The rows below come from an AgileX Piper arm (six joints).
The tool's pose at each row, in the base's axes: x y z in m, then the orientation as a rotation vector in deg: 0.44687, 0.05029, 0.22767, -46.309, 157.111, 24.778; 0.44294, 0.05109, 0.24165, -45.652, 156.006, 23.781; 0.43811, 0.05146, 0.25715, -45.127, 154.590, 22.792; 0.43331, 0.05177, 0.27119, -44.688, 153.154, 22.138; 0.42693, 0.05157, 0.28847, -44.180, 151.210, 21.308; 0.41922, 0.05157, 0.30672, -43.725, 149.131, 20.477; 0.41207, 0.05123, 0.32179, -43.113, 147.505, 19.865; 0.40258, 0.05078, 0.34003, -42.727, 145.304, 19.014; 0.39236, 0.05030, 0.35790, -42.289, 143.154, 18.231; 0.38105, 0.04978, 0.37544, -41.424, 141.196, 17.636; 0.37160, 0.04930, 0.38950, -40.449, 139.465, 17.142
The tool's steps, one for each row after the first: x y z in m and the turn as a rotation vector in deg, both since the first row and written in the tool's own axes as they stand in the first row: -0.00162, 0.00578, -0.01325, 0.944, -1.166, -0.059; -0.00278, 0.01203, -0.02819, 1.912, -2.565, -0.296; -0.00347, 0.01791, -0.04180, 2.644, -3.972, -0.557; -0.00366, 0.02494, -0.05882, 3.588, -5.848, -0.959; -0.00317, 0.03309, -0.07688, 4.550, -7.824, -1.441; -0.00196, 0.03998, -0.09202, 5.322, -9.459, -1.652; 0.00021, 0.04875, -0.11050, 6.317, -11.514, -2.225; 0.00310, 0.05784, -0.12875, 7.270, -13.542, -2.744; 0.00701, 0.06743, -0.14688, 8.136, -15.562, -2.898; 0.01048, 0.07528, -0.16149, 8.916, -17.422, -2.885
